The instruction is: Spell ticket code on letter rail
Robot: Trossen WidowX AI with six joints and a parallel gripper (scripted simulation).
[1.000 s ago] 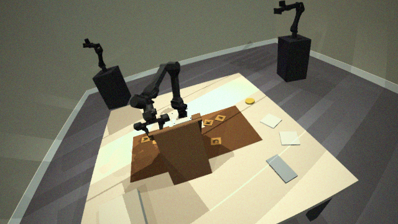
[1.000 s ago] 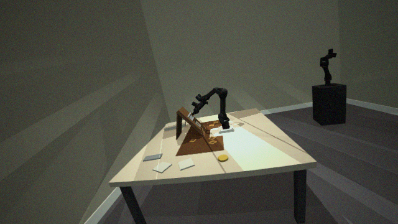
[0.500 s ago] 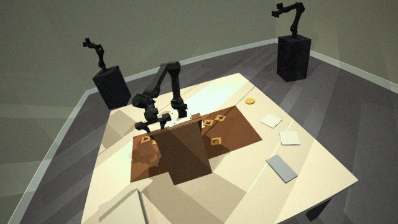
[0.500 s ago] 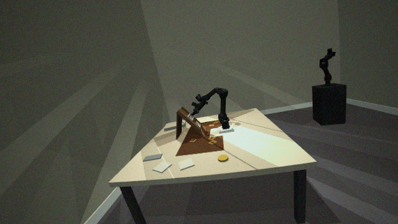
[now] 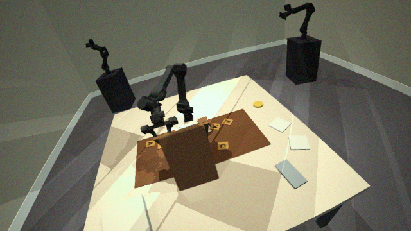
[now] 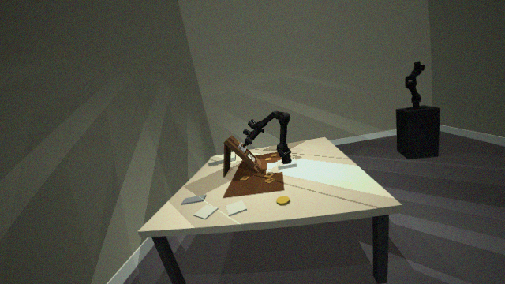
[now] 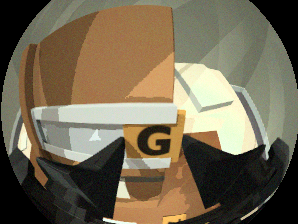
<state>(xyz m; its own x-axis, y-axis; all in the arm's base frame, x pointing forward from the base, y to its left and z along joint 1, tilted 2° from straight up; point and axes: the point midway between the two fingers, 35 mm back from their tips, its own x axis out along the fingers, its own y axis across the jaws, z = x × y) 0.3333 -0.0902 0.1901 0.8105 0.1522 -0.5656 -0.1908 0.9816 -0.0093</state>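
The white ticket lies 90 mm below my gripper tip, 70 mm to the left of it and 70 mm behind it. From my gripper tip the other things lie so: brown mat: 180 mm below, 170 mm behind, 120 mm to the left; orange tile marked 7: 180 mm below, 170 mm behind, 90 mm to the right; orange tile marked g: right at my gripper tip.
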